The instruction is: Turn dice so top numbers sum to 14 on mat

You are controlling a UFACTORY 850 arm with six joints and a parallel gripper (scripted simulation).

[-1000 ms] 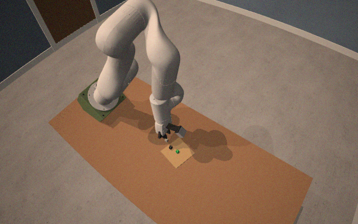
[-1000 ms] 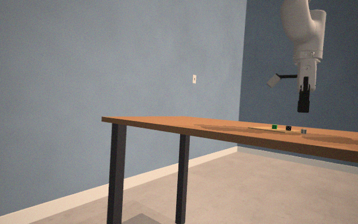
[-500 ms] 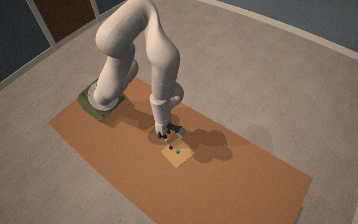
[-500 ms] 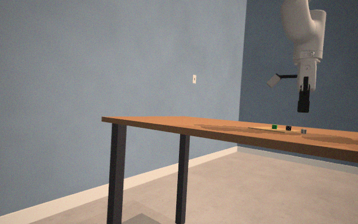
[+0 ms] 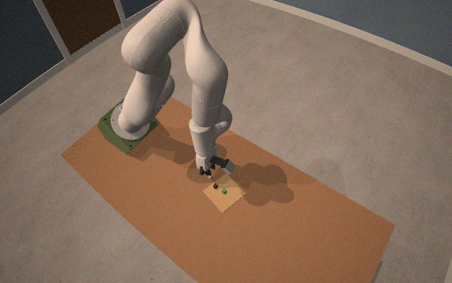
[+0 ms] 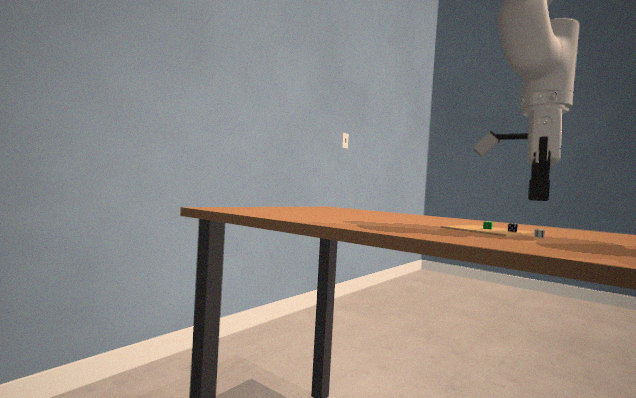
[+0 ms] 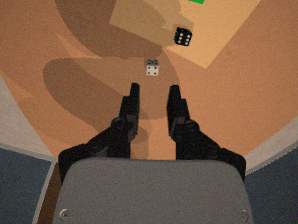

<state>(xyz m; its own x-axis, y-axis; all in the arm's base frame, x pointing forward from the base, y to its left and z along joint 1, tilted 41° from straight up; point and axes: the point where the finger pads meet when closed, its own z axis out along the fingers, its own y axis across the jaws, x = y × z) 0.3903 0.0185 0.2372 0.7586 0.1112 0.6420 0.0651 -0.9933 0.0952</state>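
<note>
Right now the white die is 80 mm below my hand and 10 mm behind it. Also, from my hand: black die 80 mm below, 40 mm ahead, 30 mm to the right; then green die 90 mm ahead, 80 mm below, 30 mm to the right; then mat 90 mm below, 90 mm ahead, 30 mm to the right.
</note>
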